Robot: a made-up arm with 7 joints.
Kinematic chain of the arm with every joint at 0, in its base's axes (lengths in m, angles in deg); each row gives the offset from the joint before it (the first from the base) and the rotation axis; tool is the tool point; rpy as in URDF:
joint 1: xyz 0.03 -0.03 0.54 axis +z
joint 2: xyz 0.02 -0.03 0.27 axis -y
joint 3: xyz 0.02 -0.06 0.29 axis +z
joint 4: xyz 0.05 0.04 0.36 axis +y
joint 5: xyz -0.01 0 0.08 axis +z
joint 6: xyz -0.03 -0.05 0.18 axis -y
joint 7: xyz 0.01 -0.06 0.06 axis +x
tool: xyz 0 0.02 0.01 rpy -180 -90 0
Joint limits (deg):
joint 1: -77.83..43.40
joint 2: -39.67..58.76
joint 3: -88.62..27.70
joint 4: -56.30..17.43
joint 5: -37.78..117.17
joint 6: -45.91..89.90
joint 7: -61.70..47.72
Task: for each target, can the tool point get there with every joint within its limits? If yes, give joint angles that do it. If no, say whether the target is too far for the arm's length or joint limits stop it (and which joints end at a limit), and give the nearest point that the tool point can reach.
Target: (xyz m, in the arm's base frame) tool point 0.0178 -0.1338 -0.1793
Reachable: no: joint limits stop it (at a limit: joint 1, joint 2, joint 4, joint 5, joint 6, joint 7) | nearest point -0.4041 -0.5552 0.9449 | short by 1.273 m
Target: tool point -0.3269 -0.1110 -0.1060
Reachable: no: joint limits stop it (at a limit: joint 2, joint 4, joint 5, joint 7) | nearest point -0.6372 -0.1814 0.9439 | short by 1.097 m
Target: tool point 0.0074 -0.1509 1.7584
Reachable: yes | joints -42.76 -6.54 -9.40 -5.73 -14.56 47.98 -21.95
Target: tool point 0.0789 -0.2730 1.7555
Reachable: yes | joints -46.90 -13.05 15.30 -31.39 83.84 31.37 -4.35
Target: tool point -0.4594 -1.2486 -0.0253
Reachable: no: too far | nearest point -0.3751 -0.6676 0.9604 | short by 1.147 m
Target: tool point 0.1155 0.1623 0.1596
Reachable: no: joint limits stop it (at a limit: joint 1, joint 2, joint 4, joint 5, joint 6, joint 7) | nearest point -0.1206 0.6228 0.9555 | short by 0.949 m
